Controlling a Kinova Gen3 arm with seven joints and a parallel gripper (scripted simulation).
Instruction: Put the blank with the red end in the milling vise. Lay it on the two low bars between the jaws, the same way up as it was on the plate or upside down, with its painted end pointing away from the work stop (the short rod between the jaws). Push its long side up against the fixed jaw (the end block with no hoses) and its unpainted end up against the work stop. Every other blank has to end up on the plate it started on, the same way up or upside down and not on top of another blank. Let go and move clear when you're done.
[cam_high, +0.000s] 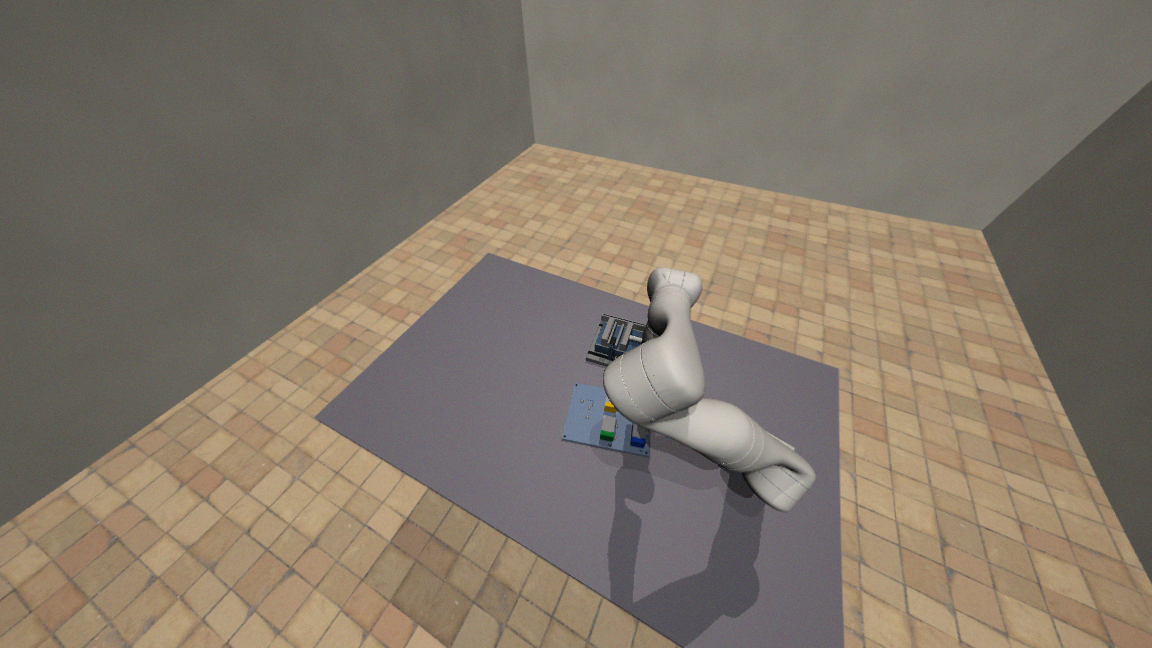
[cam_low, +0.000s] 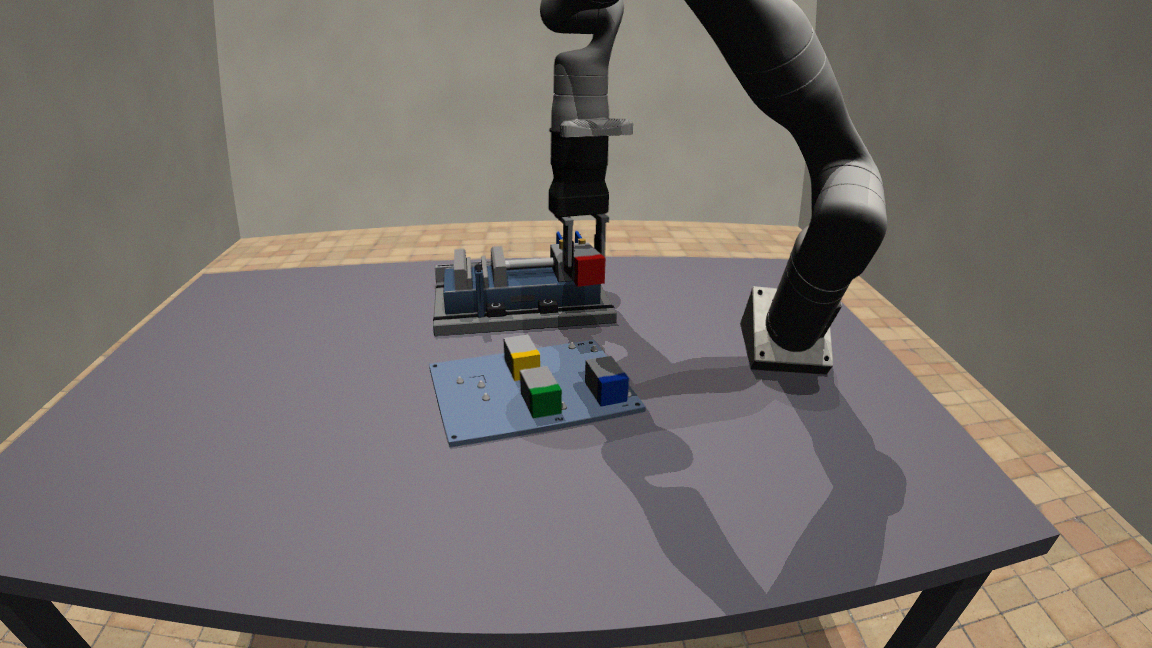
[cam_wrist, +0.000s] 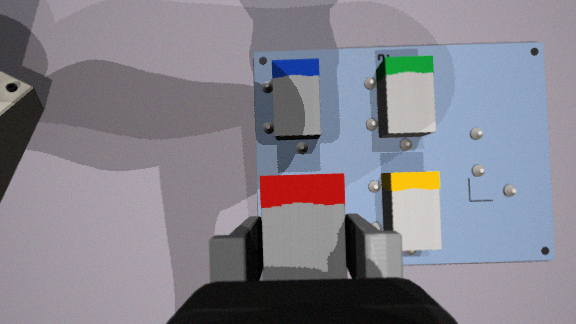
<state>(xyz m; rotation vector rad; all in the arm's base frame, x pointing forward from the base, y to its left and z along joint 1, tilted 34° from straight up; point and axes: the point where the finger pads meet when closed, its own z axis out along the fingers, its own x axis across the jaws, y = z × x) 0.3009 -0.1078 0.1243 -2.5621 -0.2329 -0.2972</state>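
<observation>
My gripper is now 20 mm above the red-ended blank. From my hand the other things lie so: blue-ended blank 150 mm below, 90 mm to the left, 20 mm behind; green-ended blank 150 mm below, 110 mm to the left, 60 mm ahead; yellow-ended blank 150 mm below, 90 mm ahead, 20 mm to the left.
</observation>
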